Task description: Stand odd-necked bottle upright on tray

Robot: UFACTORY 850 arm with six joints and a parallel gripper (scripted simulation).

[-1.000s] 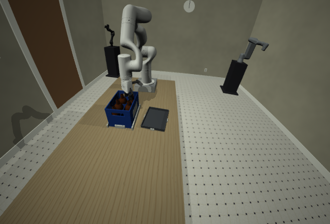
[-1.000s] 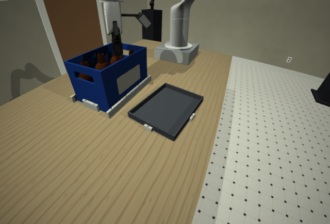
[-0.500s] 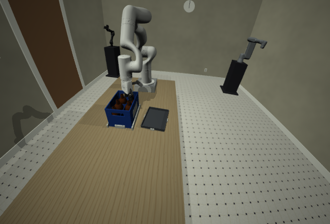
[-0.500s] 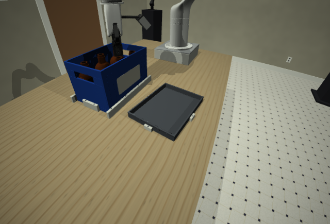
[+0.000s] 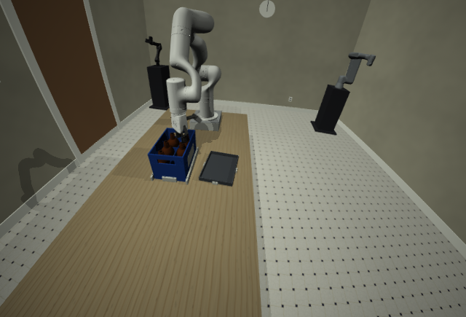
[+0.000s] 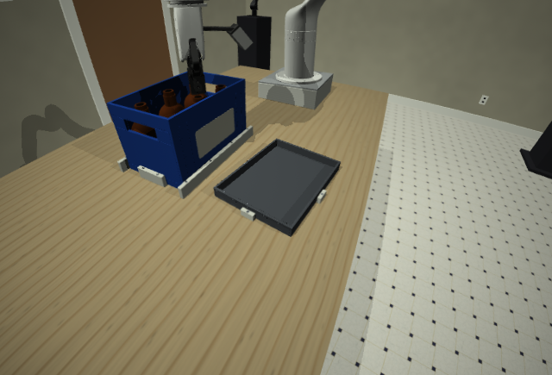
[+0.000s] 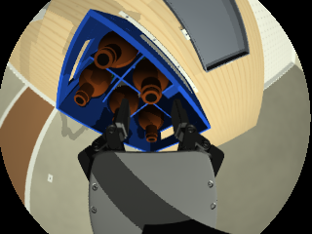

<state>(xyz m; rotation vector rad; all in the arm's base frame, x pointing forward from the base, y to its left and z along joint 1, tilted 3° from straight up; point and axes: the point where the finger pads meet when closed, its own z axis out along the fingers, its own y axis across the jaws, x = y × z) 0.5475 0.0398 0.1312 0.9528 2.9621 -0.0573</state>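
My gripper is now 110 mm above the bottle. From my hand the other things lie so: dark grey tray (30 mm behind, 220 mm to the left, 190 mm below); then blue crate (10 mm ahead, 40 mm to the right, 120 mm below).
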